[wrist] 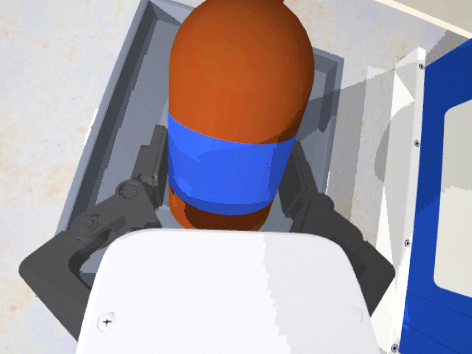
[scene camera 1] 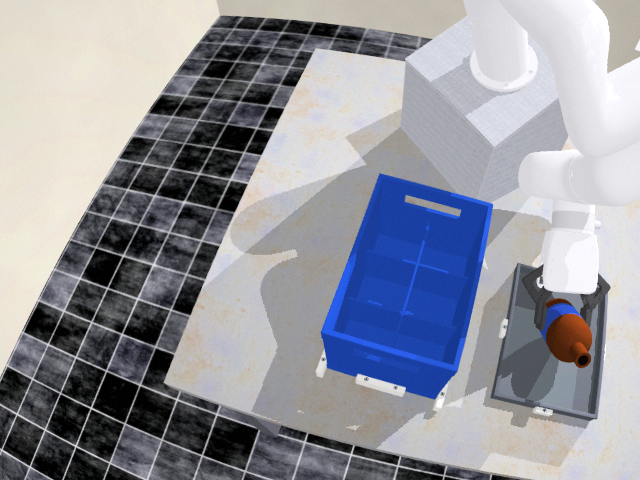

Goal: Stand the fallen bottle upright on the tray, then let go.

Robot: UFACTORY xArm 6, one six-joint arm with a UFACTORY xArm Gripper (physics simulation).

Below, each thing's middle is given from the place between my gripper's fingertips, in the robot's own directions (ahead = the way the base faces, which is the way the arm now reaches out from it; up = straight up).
The brown bottle [scene camera 1: 569,338] is 2 cm above my hand and 1 cm ahead of it.
